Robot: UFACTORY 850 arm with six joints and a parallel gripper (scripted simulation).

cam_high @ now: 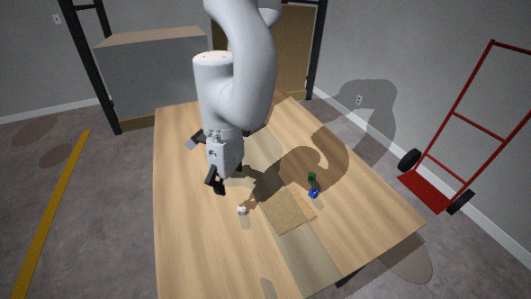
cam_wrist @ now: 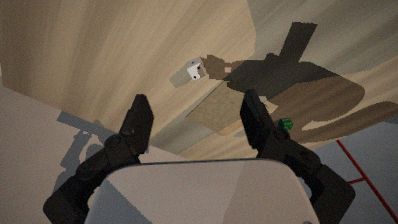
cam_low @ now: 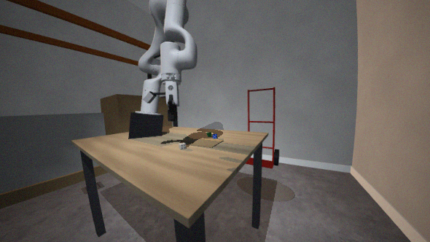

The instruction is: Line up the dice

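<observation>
Now: the white die 130 mm below my hand, 30 mm to the left of it and 20 mm ahead of it. From my hand the other things lie so: green die (300 mm to the left, 130 mm below, 60 mm behind); blue die (270 mm to the left, 130 mm below, 10 mm ahead); tan mat (170 mm to the left, 140 mm below, 40 mm ahead).
</observation>
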